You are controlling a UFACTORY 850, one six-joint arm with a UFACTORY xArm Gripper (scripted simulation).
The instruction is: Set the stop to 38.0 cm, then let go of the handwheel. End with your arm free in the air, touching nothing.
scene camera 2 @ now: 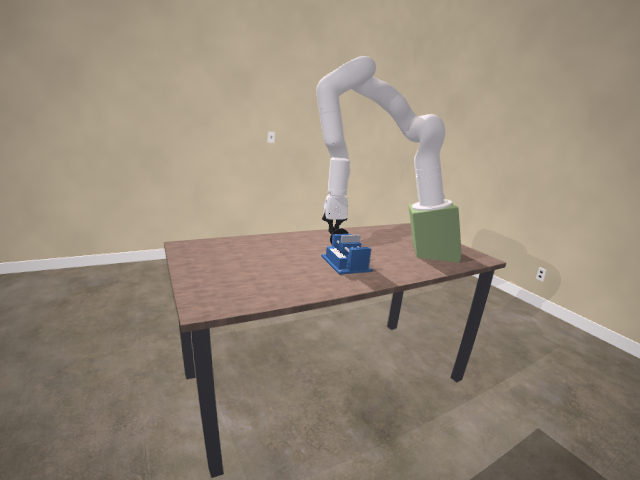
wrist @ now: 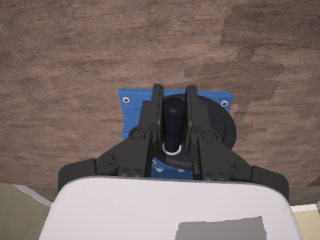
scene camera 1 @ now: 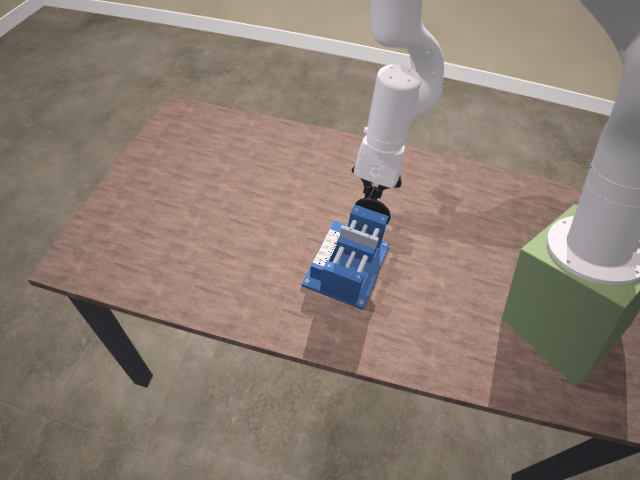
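You'd see my gripper (scene camera 1: 371,196) here, and my gripper (wrist: 174,99) is visible as well.
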